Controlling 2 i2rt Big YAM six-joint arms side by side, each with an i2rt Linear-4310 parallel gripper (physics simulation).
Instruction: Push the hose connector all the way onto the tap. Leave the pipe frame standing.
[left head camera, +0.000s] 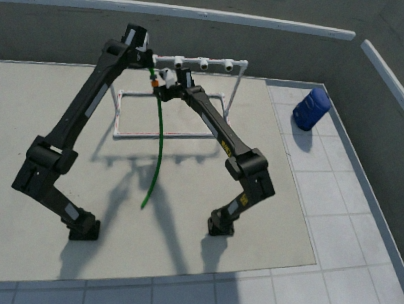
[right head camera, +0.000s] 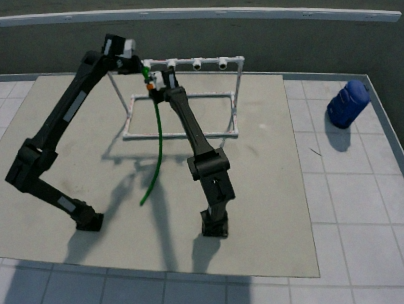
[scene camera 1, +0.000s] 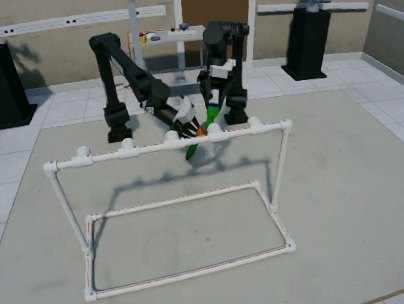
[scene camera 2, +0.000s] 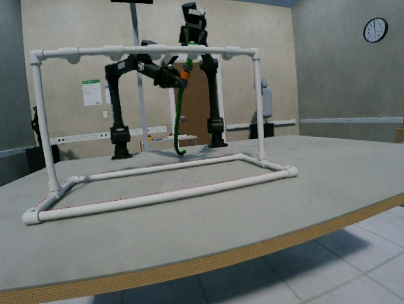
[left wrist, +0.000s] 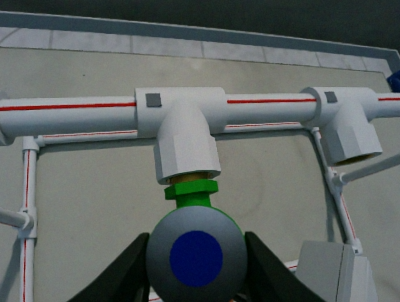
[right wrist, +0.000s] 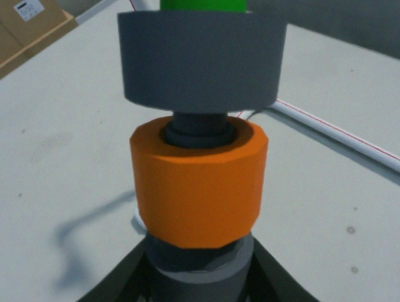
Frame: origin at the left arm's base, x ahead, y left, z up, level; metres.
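Where they show: left gripper, between the fingertips: (left head camera: 148, 62) (right head camera: 140, 67) (scene camera 1: 213, 109) (left wrist: 197, 244); right gripper, between the fingertips: (left head camera: 155, 91) (right head camera: 151, 94) (scene camera 2: 184, 85) (right wrist: 199, 249); left arm's base, origin of its link: (left head camera: 85, 230) (right head camera: 90, 221) (scene camera 1: 236, 119) (scene camera 2: 217, 146); right arm's base, origin of its link: (left head camera: 220, 226) (right head camera: 215, 227) (scene camera 1: 120, 136) (scene camera 2: 122, 158).
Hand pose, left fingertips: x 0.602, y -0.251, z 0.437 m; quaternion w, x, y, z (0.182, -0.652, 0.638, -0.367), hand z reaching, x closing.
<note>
Things, the pixels of their centre, and the offset from my left fingertips. "pt": a spot on its surface instead.
- green tap, a spot on its surface: (left wrist: 191, 189) (scene camera 1: 213, 123) pt 0.027 m ahead, 0.006 m right, 0.029 m down
- orange hose connector, middle of its body: (right wrist: 199, 221) (scene camera 2: 184, 79) (left head camera: 155, 87) 0.037 m back, 0.031 m right, 0.104 m down
- green hose, a spot on its surface: (scene camera 2: 177, 120) pt 0.116 m back, 0.059 m right, 0.249 m down
The green tap (left wrist: 191, 189) (scene camera 1: 211, 117) with a blue-centred cap sits in one tee of the white pipe frame (scene camera 1: 107, 154) (left wrist: 270, 101) (scene camera 2: 120, 202), which stands upright. My left gripper (left wrist: 197, 244) is shut on the tap's capped body. The orange hose connector (right wrist: 199, 192) (left head camera: 155, 84) (scene camera 2: 185, 75) is below the tap, in line with it. The tap's dark nozzle enters its hole; a stretch of nozzle shows between the grey collar and the orange rim. My right gripper (right wrist: 199, 249) is shut on the connector's dark lower part. The nozzle's depth inside is hidden.
The green hose (left head camera: 160, 135) (right head camera: 160, 135) (scene camera 2: 177, 120) hangs from the connector, curving toward the arm bases. Other tees line the frame's top bar beside both grippers. A blue bag (left head camera: 311, 109) (right head camera: 348, 104) stands on the tiles at the right in both head views.
</note>
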